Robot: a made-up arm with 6 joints.
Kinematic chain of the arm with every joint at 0, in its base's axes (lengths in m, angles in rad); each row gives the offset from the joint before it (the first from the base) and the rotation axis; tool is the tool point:
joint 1: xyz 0 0 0.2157 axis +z
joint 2: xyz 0 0.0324 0 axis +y
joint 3: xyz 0 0 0.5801 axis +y
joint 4: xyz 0 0 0.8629 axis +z
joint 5: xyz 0 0 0 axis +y
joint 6: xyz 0 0 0.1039 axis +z
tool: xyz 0 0 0
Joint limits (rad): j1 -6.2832..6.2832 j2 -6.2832..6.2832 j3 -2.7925..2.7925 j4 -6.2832..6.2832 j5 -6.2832..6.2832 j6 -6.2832..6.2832
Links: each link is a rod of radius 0.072 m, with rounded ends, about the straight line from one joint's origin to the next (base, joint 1, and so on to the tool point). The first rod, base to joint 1, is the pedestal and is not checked.
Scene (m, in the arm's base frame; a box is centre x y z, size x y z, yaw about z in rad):
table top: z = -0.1
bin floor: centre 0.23 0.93 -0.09 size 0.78 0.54 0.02 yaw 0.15
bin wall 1: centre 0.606 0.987 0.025 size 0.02 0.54 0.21 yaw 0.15
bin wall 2: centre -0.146 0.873 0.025 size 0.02 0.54 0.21 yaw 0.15
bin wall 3: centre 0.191 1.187 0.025 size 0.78 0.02 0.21 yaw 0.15
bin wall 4: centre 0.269 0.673 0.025 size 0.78 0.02 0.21 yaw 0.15
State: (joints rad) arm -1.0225 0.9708 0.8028 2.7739 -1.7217 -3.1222
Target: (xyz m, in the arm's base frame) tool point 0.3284 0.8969 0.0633
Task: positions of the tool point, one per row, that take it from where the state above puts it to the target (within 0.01 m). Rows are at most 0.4 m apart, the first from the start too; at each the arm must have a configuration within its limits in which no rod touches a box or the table.
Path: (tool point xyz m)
1: 0.9223 -0.8522 0.2897
2: 1.0895 -0.5478 0.2997
3: 1.1604 -0.2178 0.3082
4: 1.1344 0.1082 0.3152
5: 1.0198 0.4023 0.3207
6: 0.8323 0.6417 0.3244
7: 0.5935 0.8096 0.3263
8: 0.3284 0.8969 0.3265
9: 0.3284 0.8969 0.0633

